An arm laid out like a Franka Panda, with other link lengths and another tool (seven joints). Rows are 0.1 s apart.
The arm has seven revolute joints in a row. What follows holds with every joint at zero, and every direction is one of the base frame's. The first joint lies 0.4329 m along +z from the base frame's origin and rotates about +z. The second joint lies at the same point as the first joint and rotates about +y. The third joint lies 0.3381 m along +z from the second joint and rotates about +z. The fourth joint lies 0.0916 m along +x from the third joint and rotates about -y. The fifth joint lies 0.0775 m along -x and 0.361 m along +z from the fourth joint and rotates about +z. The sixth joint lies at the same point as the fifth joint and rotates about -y. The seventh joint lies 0.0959 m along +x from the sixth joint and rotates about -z. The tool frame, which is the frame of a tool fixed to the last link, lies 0.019 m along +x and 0.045 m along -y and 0.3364 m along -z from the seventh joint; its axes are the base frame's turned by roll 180, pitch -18.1 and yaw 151.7 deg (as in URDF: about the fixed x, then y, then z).
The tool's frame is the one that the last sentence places.
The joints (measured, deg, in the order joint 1, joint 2, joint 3, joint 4, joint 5, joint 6, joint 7), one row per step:
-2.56, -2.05, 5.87, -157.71, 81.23, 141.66, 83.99
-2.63, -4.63, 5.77, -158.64, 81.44, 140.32, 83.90
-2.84, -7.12, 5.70, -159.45, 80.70, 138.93, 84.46
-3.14, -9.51, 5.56, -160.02, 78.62, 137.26, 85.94
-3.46, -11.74, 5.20, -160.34, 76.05, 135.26, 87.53
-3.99, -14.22, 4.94, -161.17, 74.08, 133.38, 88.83
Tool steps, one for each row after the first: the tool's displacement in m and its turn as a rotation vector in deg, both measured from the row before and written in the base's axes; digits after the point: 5 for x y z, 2 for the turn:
-0.00061, 0.00474, 0.01453, 1.09, -1.43, 0.26
-0.00228, 0.00364, 0.01358, 0.85, -1.04, 0.58
-0.00440, 0.00296, 0.01314, 0.63, -0.49, 1.09
-0.00498, 0.00239, 0.01317, 0.63, -0.34, 1.39
-0.00764, 0.00111, 0.01144, 0.62, -0.22, 0.91

